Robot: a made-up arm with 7 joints.
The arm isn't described. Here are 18 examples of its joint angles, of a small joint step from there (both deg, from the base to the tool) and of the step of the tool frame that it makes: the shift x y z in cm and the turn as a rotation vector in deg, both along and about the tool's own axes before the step.
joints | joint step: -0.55 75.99 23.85 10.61 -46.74 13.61 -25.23 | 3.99 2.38 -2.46 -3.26 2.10 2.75 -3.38
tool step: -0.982 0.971 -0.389 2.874 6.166 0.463
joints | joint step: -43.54 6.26 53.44 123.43 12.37 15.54 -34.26 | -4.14 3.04 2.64 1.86 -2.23 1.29 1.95
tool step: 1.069 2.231 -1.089 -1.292 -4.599 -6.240
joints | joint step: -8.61 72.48 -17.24 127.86 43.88 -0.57 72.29 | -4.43 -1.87 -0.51 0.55 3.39 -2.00 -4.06
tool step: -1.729 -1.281 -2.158 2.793 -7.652 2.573
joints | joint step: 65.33 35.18 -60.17 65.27 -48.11 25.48 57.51 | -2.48 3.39 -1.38 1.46 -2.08 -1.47 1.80
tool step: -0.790 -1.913 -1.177 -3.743 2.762 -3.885
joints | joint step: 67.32 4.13 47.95 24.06 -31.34 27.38 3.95 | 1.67 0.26 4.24 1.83 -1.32 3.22 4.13
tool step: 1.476 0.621 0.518 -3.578 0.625 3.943
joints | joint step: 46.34 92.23 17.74 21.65 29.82 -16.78 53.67 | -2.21 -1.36 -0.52 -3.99 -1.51 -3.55 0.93
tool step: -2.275 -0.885 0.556 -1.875 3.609 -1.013
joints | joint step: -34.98 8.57 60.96 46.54 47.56 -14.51 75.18 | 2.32 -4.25 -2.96 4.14 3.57 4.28 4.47
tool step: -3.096 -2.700 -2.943 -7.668 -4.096 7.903
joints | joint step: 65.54 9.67 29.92 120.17 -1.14 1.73 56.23 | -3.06 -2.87 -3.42 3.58 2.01 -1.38 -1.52
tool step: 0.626 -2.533 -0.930 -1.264 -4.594 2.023
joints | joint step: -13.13 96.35 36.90 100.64 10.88 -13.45 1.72 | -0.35 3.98 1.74 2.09 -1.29 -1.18 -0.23
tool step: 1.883 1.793 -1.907 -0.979 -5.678 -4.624
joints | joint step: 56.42 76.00 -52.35 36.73 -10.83 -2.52 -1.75 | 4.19 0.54 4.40 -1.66 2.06 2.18 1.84
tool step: -1.478 2.348 0.655 3.908 4.703 8.060
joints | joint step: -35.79 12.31 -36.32 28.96 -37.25 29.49 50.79 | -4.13 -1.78 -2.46 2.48 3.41 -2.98 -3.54
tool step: 1.654 -3.166 -2.515 -1.063 -4.362 -4.385
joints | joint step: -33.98 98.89 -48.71 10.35 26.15 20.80 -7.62 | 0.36 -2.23 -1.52 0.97 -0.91 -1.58 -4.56
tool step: 1.084 -2.105 0.446 2.670 -3.619 -1.982
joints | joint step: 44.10 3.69 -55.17 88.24 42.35 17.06 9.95 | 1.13 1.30 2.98 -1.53 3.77 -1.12 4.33
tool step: 0.755 1.974 0.739 -1.529 -2.557 2.675
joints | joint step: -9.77 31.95 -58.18 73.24 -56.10 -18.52 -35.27 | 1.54 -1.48 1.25 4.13 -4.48 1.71 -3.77
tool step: 0.306 2.074 -2.775 8.441 -3.389 -4.917
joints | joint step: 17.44 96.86 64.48 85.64 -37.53 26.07 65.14 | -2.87 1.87 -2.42 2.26 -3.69 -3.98 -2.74
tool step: 3.577 -0.002 -0.133 3.244 -0.432 -11.459
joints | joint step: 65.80 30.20 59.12 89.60 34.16 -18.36 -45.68 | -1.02 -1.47 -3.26 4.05 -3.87 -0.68 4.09
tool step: 0.097 -0.377 1.658 -9.473 -1.923 -1.078
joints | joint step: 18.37 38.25 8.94 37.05 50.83 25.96 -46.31 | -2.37 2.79 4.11 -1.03 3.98 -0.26 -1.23
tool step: 1.223 2.516 -1.379 3.220 2.711 5.388
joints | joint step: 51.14 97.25 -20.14 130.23 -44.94 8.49 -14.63 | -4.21 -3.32 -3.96 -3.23 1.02 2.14 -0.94
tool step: 2.132 -3.966 0.816 -4.755 2.054 7.262
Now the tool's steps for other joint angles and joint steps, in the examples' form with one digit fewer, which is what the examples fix.
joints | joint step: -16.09 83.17 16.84 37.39 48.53 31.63 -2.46 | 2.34 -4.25 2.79 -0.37 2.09 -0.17 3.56
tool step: -2.05 -1.27 -0.81 -7.33 0.97 7.84
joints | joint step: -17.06 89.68 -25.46 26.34 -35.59 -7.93 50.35 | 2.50 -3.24 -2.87 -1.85 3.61 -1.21 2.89
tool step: 1.79 -0.60 -2.13 -4.64 -5.31 1.03
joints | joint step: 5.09 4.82 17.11 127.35 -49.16 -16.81 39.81 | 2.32 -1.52 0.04 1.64 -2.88 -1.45 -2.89
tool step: 0.84 1.16 -0.23 5.89 -0.48 -3.37
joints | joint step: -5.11 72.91 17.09 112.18 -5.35 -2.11 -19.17 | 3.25 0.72 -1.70 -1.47 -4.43 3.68 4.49
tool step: -0.45 1.24 -0.82 -3.41 2.46 -6.34
